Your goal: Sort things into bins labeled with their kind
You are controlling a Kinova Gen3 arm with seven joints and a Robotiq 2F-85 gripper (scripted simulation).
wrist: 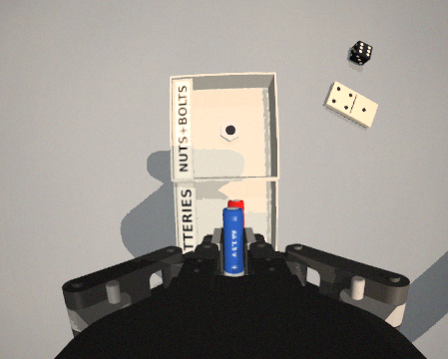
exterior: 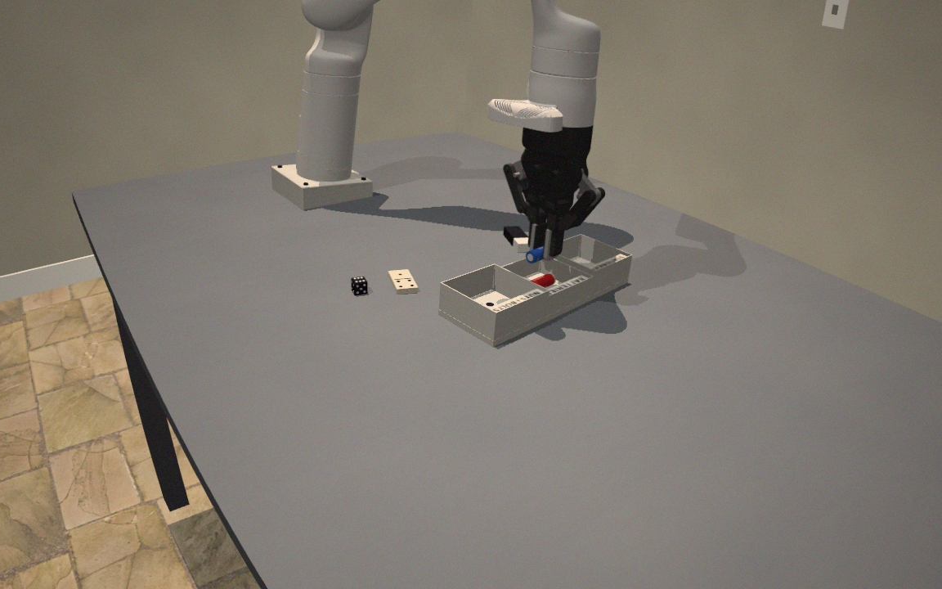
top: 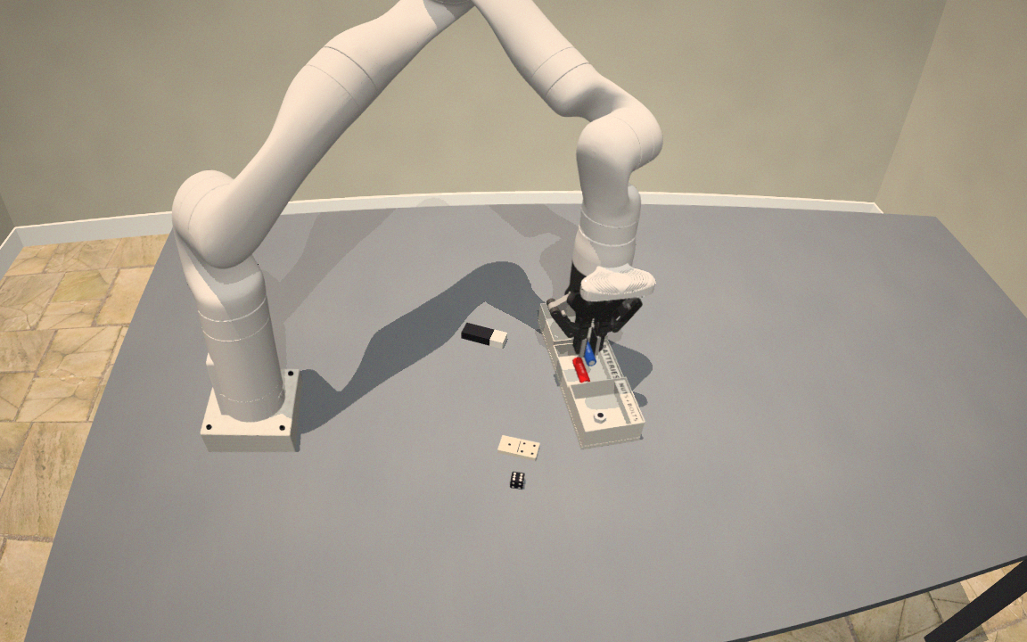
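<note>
Right now my hand is 50 mm above the bin row and 10 mm short of it. The rest, counted from my hand: blue battery: 20 mm below; then red battery: 60 mm below; then nut: 90 mm to the right, 60 mm below.
</note>
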